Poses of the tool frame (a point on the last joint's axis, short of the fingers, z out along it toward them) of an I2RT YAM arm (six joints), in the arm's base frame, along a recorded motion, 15 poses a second.
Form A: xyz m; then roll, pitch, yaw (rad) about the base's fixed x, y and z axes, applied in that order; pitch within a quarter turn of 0, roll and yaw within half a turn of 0.
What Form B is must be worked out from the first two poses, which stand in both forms.
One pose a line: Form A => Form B
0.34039 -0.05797 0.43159 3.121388 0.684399 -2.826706 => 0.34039 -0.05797 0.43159 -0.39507 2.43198 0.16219
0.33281 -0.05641 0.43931 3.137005 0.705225 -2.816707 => 0.33281 -0.05641 0.43931 -0.39700 2.40965 0.15087
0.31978 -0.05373 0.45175 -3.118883 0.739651 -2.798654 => 0.31978 -0.05373 0.45175 -0.40007 2.37235 0.13222
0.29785 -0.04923 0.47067 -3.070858 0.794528 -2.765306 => 0.29785 -0.04923 0.47067 -0.40469 2.31177 0.10259
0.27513 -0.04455 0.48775 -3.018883 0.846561 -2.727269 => 0.27513 -0.04455 0.48775 -0.40875 2.25274 0.07448
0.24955 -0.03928 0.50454 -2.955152 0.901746 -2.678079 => 0.24955 -0.03928 0.50454 -0.41291 2.18797 0.04495
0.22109 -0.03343 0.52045 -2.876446 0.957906 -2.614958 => 0.22109 -0.03343 0.52045 -0.41667 2.11877 0.01379
